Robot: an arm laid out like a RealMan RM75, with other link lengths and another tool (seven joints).
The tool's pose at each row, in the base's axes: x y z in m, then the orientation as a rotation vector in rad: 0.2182, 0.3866, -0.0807, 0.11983, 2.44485, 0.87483; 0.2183, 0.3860, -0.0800, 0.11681, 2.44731, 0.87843; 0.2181, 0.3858, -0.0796, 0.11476, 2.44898, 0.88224; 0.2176, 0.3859, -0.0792, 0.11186, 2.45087, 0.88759; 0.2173, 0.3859, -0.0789, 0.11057, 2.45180, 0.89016; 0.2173, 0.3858, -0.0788, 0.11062, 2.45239, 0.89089; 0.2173, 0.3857, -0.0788, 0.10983, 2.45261, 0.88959; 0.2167, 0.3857, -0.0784, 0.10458, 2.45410, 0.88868; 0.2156, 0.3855, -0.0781, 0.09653, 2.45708, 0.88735; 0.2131, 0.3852, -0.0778, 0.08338, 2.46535, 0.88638; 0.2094, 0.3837, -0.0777, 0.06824, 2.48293, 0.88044; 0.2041, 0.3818, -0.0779, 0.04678, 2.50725, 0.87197
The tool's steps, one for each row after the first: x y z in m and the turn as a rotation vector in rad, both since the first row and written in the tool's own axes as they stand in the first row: -0.0006, -0.0001, -0.0007, -0.00230, 0.00389, -0.00048; -0.0006, 0.0001, -0.0012, -0.00476, 0.00692, -0.00041; -0.0004, 0.0004, -0.0017, -0.00833, 0.01078, -0.00042; -0.0002, 0.0006, -0.0020, -0.01002, 0.01263, -0.00034; -0.0003, 0.0006, -0.0021, -0.01032, 0.01337, 0.00003; -0.0003, 0.0005, -0.0022, -0.00957, 0.01336, -0.00083; 0.0000, 0.0008, -0.0028, -0.00961, 0.01554, -0.00434; 0.0008, 0.0010, -0.0036, -0.00951, 0.01955, -0.00953; 0.0027, 0.0011, -0.0053, -0.00921, 0.02957, -0.01687; 0.0054, 0.0004, -0.0081, -0.00349, 0.04707, -0.02479; 0.0095, -0.0007, -0.0118, 0.00445, 0.07147, -0.03596
